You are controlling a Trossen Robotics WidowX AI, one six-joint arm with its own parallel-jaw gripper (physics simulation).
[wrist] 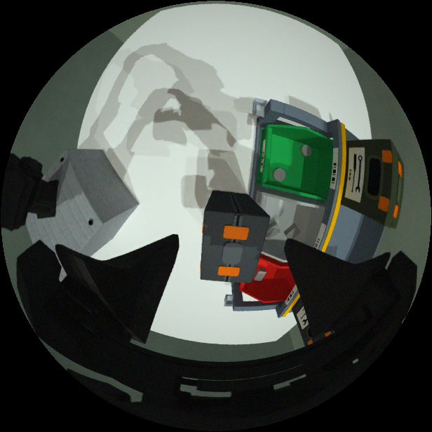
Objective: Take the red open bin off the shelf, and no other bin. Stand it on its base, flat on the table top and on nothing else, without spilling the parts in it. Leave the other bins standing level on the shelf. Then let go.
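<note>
The red open bin [272,282] stands on the shelf [296,113] at the shelf's lower end in the wrist view. Part of it is hidden behind my right finger and behind a dark case. A small grey part shows in it. A green open bin [295,162] with round grey parts stands at the shelf's other end, and a grey open bin [300,225] stands between the two. My gripper [234,243] is open, its two black fingers wide apart. It is empty and high above the table top, with the case in view between the fingertips.
A dark grey case [232,252] with orange latches stands beside the shelf, close to the red and grey bins. An olive case [374,182] with orange latches is beyond the shelf's yellow edge, and another dark case [306,325] shows partly below. A grey block [85,200] with the black arm base is at left.
</note>
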